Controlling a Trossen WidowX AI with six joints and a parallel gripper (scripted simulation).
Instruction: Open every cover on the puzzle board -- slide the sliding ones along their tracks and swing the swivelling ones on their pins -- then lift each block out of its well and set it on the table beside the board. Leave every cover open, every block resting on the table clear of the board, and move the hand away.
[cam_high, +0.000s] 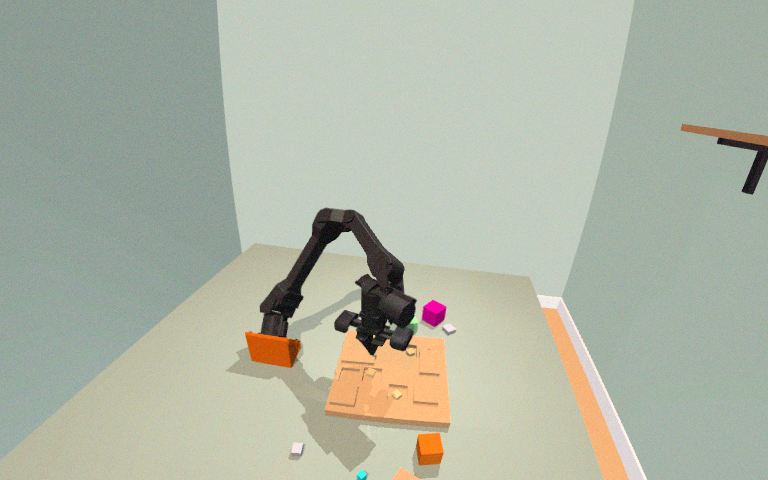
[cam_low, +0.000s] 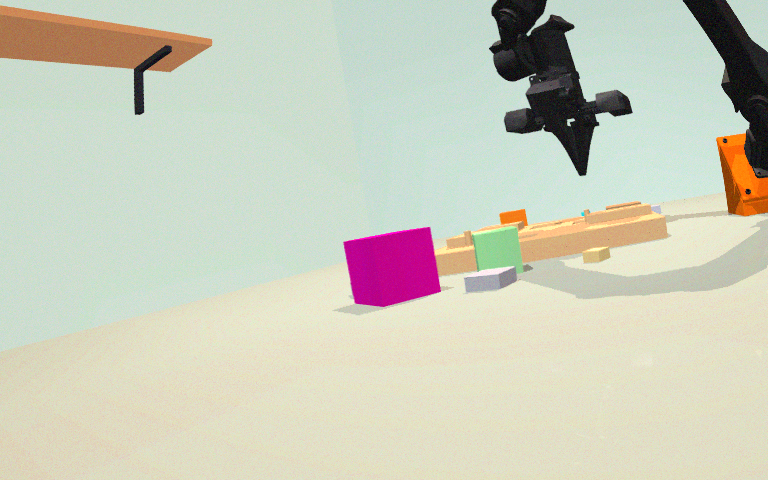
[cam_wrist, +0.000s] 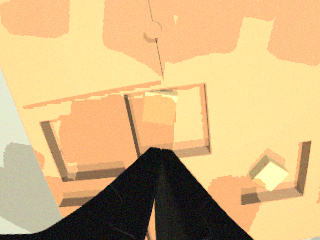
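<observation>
My gripper tip is 50 mm short of the tan puzzle board, 10 mm to the left of it and 60 mm above it. The rest, counted from my gripper tip: cyan block (30 mm ahead, 280 mm to the right, 70 mm below); then orange cube (160 mm ahead, 210 mm to the right, 60 mm below); then green block (80 mm ahead, 220 mm to the left, 60 mm below).
</observation>
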